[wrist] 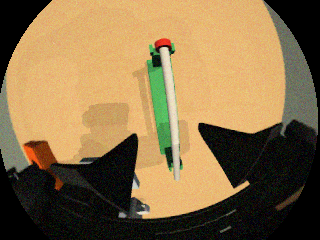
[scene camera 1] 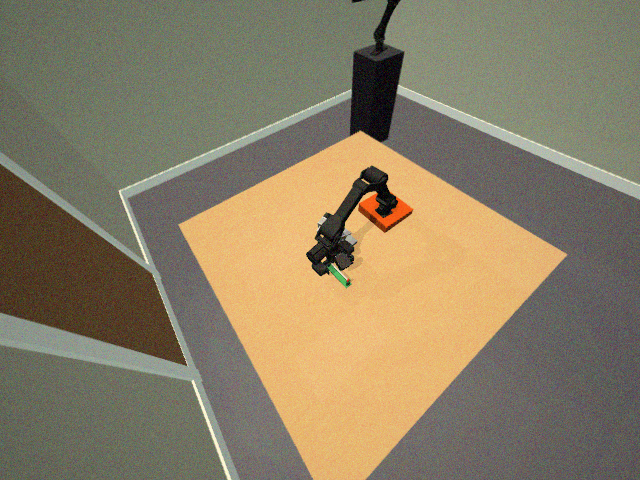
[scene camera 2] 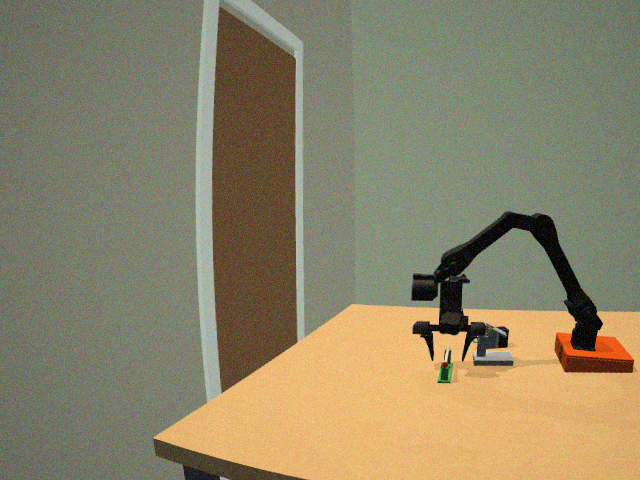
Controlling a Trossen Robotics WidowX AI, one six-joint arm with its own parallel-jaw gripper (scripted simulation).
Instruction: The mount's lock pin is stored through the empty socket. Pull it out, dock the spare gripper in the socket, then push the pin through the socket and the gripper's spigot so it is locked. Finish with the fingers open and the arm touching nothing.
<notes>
The gripper (scene camera 2: 447, 361) is open, with nothing in its grasp. Also in view: a lock pin (wrist: 163, 46) and a green bracket (wrist: 155, 75).
The gripper shows as well in the wrist view (wrist: 168, 131) and in scene camera 1 (scene camera 1: 335, 268).
</notes>
